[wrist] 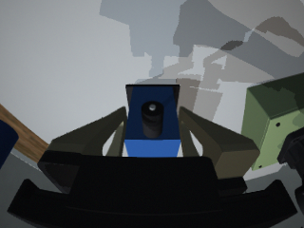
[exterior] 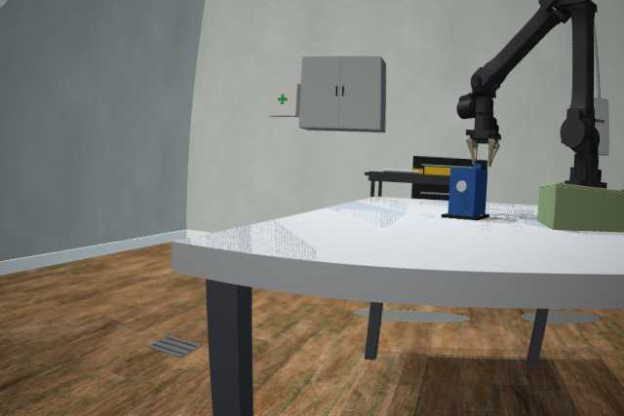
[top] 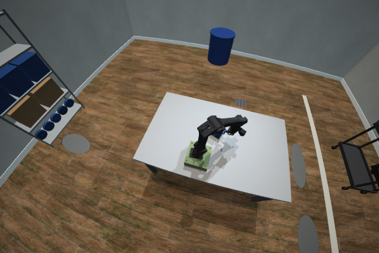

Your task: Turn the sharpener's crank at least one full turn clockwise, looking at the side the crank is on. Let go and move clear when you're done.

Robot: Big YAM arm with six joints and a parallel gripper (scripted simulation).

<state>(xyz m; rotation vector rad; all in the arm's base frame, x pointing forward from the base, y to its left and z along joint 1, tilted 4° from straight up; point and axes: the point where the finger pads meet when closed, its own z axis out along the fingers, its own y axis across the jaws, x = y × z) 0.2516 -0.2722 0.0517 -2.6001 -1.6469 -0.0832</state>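
Right now the dark crank knob is 20 mm to the left of my hand, 20 mm below it and 10 mm ahead of it.
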